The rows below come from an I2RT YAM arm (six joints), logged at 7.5 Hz.
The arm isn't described. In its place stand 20 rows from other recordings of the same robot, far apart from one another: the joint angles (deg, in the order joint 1, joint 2, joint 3, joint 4, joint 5, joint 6), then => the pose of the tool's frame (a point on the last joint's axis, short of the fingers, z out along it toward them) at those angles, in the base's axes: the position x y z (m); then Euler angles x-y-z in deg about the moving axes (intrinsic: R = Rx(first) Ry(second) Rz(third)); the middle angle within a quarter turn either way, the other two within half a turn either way.
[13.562, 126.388, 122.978, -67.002, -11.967, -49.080] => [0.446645 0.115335 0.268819 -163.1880 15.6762 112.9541]
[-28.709, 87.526, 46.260, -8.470, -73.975, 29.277] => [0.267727 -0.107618 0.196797 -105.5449 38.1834 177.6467]
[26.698, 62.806, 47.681, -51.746, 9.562, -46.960] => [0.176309 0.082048 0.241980 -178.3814 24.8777 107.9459]
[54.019, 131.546, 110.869, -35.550, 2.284, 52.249] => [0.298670 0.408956 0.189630 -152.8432 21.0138 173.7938]
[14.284, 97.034, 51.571, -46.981, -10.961, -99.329] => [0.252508 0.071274 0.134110 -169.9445 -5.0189 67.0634]
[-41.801, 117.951, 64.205, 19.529, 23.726, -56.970] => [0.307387 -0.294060 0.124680 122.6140 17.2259 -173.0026]
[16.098, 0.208, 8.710, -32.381, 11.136, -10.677] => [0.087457 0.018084 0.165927 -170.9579 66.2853 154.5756]
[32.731, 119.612, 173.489, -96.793, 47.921, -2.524] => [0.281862 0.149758 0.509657 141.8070 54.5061 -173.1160]
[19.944, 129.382, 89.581, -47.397, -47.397, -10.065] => [0.384871 0.167532 0.108841 -133.8744 -12.7070 154.1894]
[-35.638, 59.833, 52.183, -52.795, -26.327, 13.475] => [0.163924 -0.098096 0.276471 -172.4858 38.1488 -140.5493]
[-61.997, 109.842, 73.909, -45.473, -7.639, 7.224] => [0.172983 -0.315213 0.158578 176.0102 10.7723 -110.9775]
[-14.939, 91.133, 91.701, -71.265, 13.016, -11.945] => [0.293146 -0.086512 0.337300 161.8951 14.6625 -172.4346]
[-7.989, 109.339, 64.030, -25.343, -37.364, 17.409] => [0.355820 -0.028121 0.134112 -143.0345 20.1885 -168.0106]
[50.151, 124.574, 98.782, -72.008, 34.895, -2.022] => [0.273548 0.295969 0.176055 150.9145 21.5847 131.0340]
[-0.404, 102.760, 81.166, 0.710, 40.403, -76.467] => [0.422488 -0.026054 0.300561 112.5682 44.9823 163.2702]
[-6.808, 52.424, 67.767, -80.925, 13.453, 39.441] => [0.122446 -0.022959 0.346514 162.5325 21.8164 -127.4357]
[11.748, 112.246, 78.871, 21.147, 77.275, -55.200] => [0.435438 0.055087 0.255844 92.9311 24.1654 -158.3372]
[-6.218, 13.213, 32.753, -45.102, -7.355, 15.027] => [0.072485 -0.003313 0.265168 -175.9423 64.5951 -165.9595]
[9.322, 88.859, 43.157, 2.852, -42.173, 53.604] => [0.294521 0.072567 0.175733 -123.8840 25.3037 -168.4664]
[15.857, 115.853, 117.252, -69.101, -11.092, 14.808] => [0.402064 0.121325 0.316254 -162.4697 17.7943 173.9930]
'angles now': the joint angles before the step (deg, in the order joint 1, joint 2, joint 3, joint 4, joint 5, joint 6). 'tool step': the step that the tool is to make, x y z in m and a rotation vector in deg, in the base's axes. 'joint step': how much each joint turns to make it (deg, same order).
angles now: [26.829 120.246 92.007 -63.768 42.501 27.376]
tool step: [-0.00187 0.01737 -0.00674 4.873 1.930 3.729]
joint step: [1.989 0.700 0.001 2.797 -5.181 -2.382]
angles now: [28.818 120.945 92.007 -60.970 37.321 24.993]
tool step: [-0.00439 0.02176 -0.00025 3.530 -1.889 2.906]
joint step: [2.842 -0.021 0.045 3.344 -2.099 0.001]
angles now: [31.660 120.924 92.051 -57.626 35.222 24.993]
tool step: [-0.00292 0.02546 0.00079 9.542 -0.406 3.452]
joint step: [2.622 -0.066 0.414 5.050 -7.825 0.022]
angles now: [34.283 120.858 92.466 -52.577 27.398 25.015]
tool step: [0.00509 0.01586 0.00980 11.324 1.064 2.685]
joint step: [0.590 0.001 2.340 3.234 -10.142 -0.021]
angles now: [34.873 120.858 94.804 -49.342 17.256 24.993]
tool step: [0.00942 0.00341 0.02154 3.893 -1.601 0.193]
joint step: [-0.525 -0.066 4.525 -1.049 -2.404 -0.044]
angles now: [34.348 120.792 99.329 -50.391 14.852 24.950]
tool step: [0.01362 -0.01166 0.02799 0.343 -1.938 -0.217]
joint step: [-2.229 -0.263 5.637 -3.517 0.065 -2.230]
